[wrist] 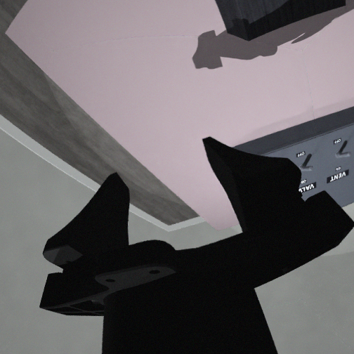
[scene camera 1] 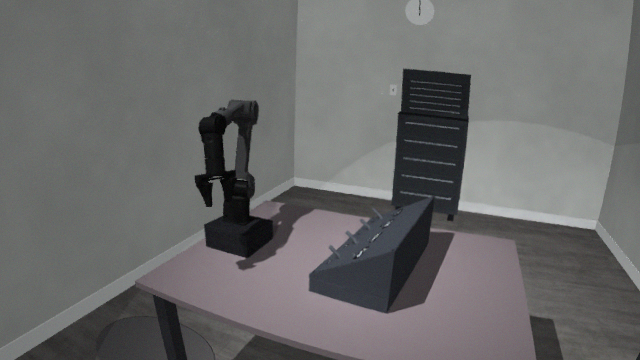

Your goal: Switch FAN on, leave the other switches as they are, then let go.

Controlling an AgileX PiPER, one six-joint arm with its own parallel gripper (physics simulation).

Labels:
my gripper: wrist; scene camera 1
same spot on my gripper: (wrist: 263, 191) = (scene camera 1: 222, 179)

